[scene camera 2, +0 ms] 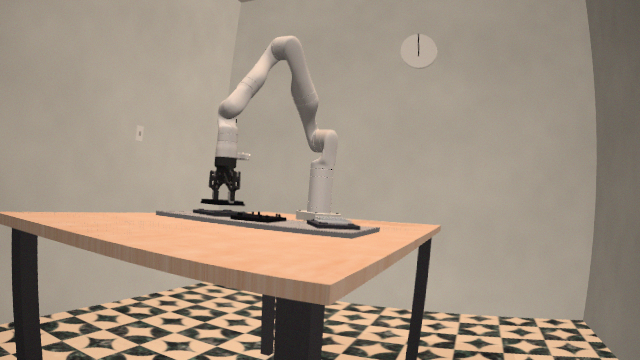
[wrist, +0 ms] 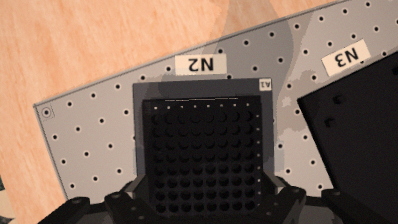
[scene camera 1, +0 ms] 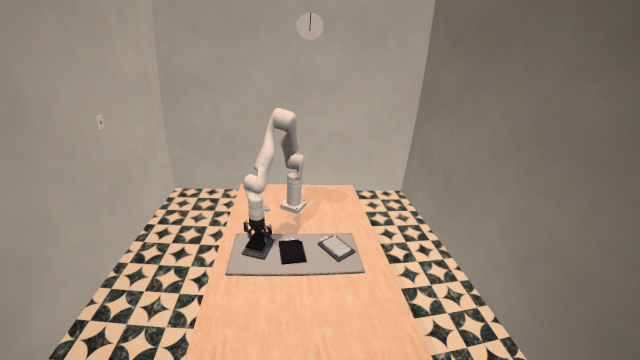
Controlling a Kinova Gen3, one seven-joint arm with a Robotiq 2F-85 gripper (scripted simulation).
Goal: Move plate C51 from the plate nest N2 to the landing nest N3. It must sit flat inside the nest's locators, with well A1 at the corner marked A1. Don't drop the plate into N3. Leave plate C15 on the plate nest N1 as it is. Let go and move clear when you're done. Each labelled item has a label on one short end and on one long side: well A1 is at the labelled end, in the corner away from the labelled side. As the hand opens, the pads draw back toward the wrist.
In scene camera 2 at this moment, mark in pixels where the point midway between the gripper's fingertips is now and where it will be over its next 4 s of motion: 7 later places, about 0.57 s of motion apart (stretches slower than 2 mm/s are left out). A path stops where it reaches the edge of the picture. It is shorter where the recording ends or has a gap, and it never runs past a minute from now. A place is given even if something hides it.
My gripper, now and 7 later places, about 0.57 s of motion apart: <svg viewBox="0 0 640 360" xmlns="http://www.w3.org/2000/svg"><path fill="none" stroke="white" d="M222 202L223 196L227 196L238 197L248 198L258 199L260 200L260 204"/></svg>
